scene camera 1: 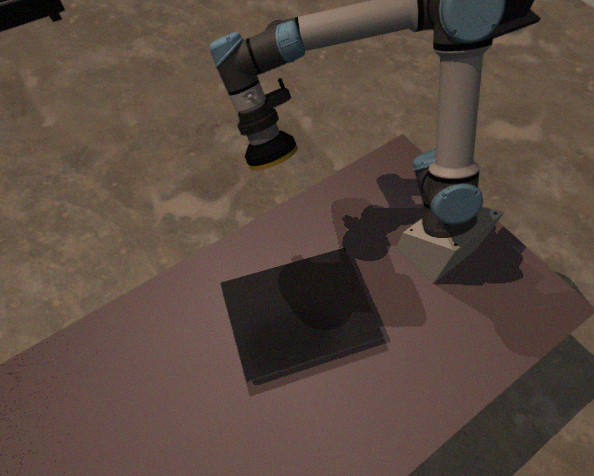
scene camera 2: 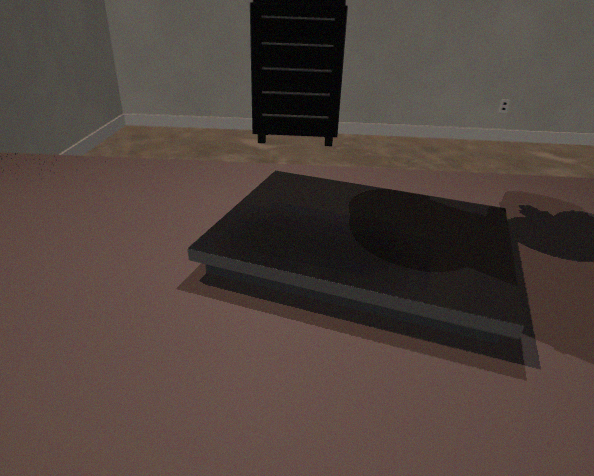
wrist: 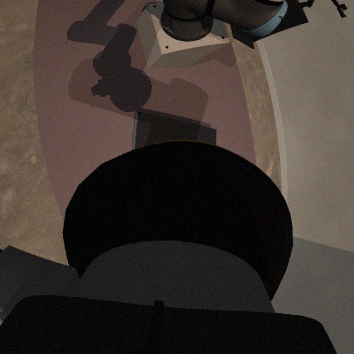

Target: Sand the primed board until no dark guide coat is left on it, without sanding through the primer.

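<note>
The primed board is a flat, dark square panel. Its top looks dark all over, and shadows lie across part of it. In scene view 2 it sits raised on a smaller dark support. The sander, a black round head with a yellow-edged pad, hangs high above table level and clear of the board, tilted in scene view 1. It hides most of the board in the wrist view. The sander has no fingers, so open or shut cannot be told. Dim light hides fine detail of the coat.
The board's support stands on a reddish-brown table. The arm's pale angled base mount stands on the table near the board's right side in scene view 1. A black drawer cabinet stands by the far wall.
</note>
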